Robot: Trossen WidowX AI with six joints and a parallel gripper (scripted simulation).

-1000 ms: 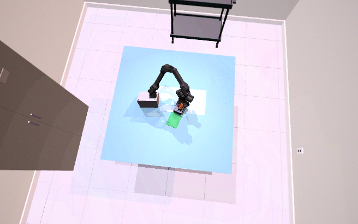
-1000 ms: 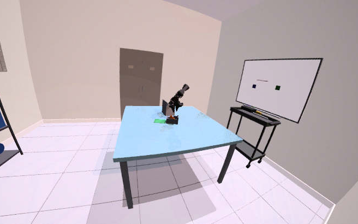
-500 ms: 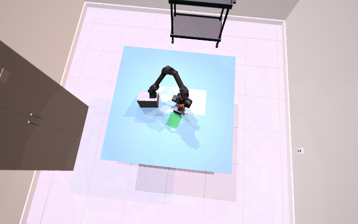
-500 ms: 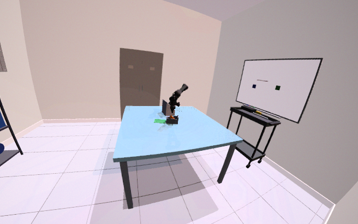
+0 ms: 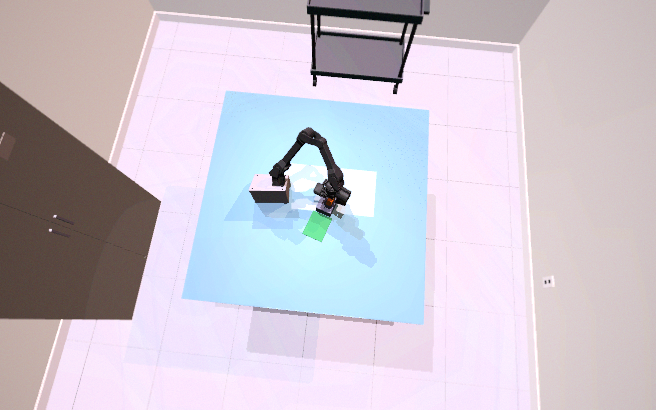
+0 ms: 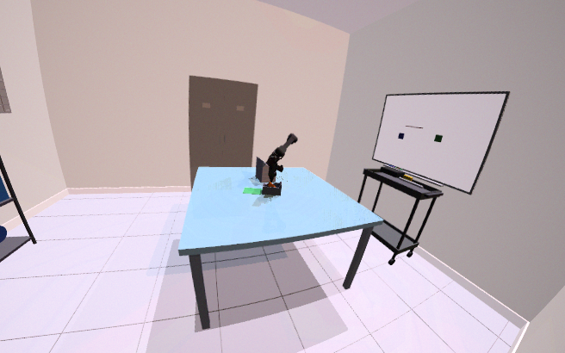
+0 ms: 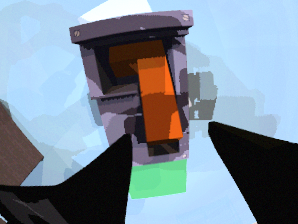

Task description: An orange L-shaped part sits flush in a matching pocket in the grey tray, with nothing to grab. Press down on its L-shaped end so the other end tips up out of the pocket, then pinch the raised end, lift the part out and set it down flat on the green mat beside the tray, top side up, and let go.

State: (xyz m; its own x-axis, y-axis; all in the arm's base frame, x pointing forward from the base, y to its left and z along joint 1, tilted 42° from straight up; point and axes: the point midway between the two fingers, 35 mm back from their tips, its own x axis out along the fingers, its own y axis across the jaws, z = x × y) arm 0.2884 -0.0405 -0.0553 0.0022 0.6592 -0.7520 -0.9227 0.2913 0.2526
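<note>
The orange L-shaped part lies 4 cm to the left of my gripper tip and 7 cm below it. Round my gripper tip: grey tray: 1 cm behind, 2 cm to the left, 12 cm below; green mat: 7 cm behind, 13 cm to the right, 12 cm below.
</note>
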